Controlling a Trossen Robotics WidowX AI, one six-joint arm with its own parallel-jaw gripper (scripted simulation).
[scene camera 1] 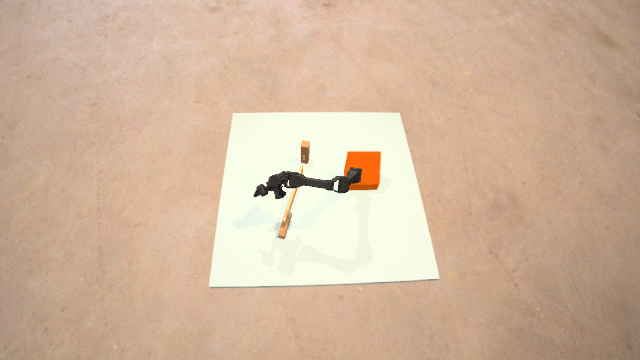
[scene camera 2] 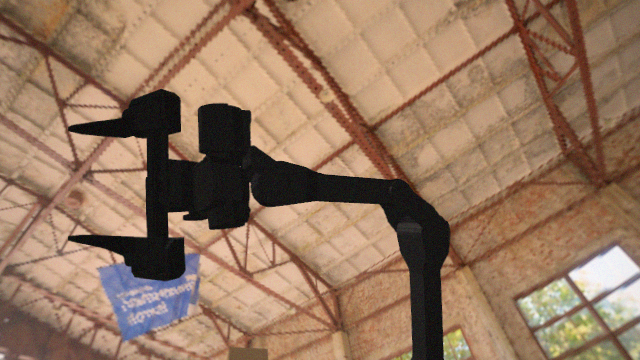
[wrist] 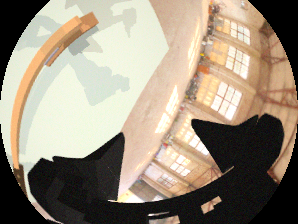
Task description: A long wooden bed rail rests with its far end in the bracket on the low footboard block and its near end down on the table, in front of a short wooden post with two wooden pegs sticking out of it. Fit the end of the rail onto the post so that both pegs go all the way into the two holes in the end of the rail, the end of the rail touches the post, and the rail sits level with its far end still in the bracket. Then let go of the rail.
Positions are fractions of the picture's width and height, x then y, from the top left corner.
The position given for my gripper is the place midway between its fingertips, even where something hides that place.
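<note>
My gripper (scene camera 2: 0.11, 0.51) is open and it's holding nothing, and you'd find that same gripper (wrist: 0.53, 0.58) in the wrist view as well. There's also a long wooden rail (wrist: 0.25, 0.11) that I can see.
</note>
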